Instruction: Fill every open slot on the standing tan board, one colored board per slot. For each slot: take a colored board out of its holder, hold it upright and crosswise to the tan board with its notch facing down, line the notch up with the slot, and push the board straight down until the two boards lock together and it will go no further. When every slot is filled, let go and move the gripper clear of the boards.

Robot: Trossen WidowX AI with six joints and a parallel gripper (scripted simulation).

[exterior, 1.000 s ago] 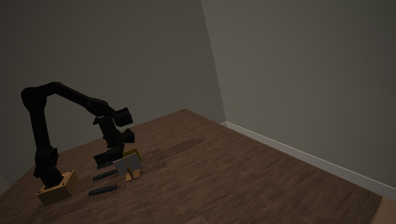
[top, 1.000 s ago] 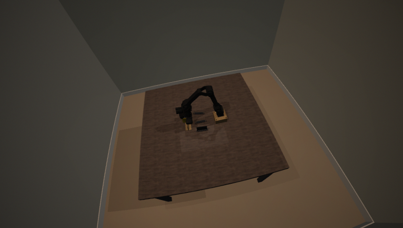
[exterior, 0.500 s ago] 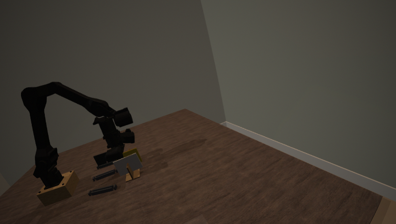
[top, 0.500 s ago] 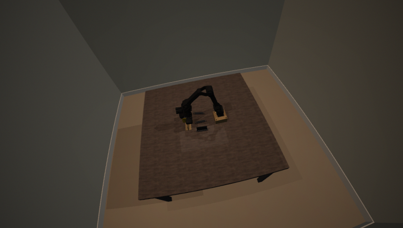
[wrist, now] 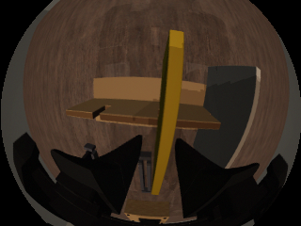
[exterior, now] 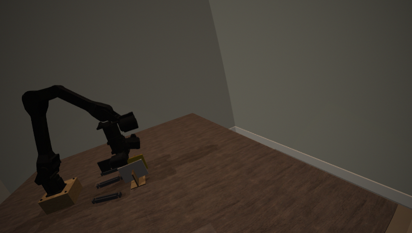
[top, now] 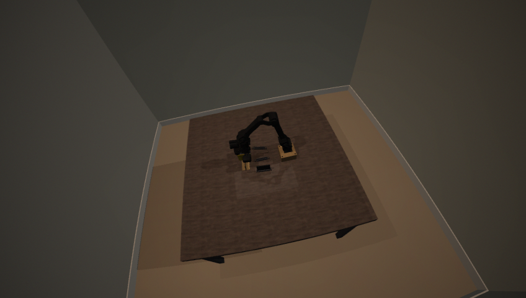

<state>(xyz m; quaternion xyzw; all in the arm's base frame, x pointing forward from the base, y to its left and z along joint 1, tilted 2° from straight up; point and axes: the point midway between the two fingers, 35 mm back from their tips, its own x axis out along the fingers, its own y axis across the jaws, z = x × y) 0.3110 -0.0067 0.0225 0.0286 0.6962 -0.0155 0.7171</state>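
My gripper tip is now 3 cm short of the yellow board and 1 cm below it. The rest, counted from my gripper tip: tan board: 3 cm ahead, 1 cm below; dark board: 10 cm behind, 12 cm to the left, 1 cm below.
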